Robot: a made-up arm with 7 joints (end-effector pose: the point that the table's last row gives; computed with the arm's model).
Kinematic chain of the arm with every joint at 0, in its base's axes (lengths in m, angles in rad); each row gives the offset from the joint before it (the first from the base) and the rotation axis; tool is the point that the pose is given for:
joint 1: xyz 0 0 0.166 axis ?
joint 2: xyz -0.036 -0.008 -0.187 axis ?
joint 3: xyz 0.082 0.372 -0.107 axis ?
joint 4: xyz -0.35 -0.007 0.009 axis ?
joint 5: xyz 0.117 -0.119 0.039 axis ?
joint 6: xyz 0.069 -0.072 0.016 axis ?
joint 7: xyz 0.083 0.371 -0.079 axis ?
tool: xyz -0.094 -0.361 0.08
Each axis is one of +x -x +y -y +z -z.
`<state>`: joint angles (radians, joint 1 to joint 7).
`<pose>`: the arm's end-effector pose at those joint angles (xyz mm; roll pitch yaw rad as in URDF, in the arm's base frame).
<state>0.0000 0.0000 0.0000 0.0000 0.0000 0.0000 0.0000</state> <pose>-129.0 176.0 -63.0 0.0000 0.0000 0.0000</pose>
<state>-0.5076 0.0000 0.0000 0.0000 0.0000 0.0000 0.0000</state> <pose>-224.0 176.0 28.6 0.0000 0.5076 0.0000</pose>
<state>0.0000 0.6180 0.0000 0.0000 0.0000 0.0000 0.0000</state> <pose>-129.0 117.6 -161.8 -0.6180 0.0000 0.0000</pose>
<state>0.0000 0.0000 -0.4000 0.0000 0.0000 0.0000 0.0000</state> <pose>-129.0 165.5 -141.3 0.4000 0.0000 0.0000</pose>
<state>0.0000 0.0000 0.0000 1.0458 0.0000 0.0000 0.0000</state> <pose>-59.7 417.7 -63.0 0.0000 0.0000 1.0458</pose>
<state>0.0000 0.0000 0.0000 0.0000 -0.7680 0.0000 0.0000</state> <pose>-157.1 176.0 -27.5 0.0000 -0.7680 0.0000</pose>
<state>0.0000 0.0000 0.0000 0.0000 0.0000 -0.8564 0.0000</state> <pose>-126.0 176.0 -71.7 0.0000 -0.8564 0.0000</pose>
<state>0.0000 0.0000 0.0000 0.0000 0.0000 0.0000 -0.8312</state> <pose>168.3 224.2 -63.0 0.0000 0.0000 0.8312</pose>
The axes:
joint 1: -y
joint 2: -x
joint 3: -x
joint 4: +z
joint 5: +y
joint 6: +y
joint 7: -z

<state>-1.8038 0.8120 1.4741 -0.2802 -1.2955 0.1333 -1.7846</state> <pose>-916.2 531.2 352.2 0.2711 0.0459 -2.2485</pose>
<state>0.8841 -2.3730 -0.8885 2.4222 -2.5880 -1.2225 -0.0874</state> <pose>-187.2 -349.9 53.2 -1.3799 -1.0028 1.9354</pose>
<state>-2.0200 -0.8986 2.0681 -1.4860 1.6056 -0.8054 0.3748</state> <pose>288.4 357.6 495.5 -2.0512 -0.1221 -1.0879</pose>
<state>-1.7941 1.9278 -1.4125 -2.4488 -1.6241 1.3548 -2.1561</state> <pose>98.2 -618.6 666.4 -2.8410 1.1766 -2.0841</pose>
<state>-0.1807 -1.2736 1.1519 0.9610 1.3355 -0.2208 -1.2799</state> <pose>-140.9 499.9 -16.5 1.1307 0.0454 2.3947</pose>
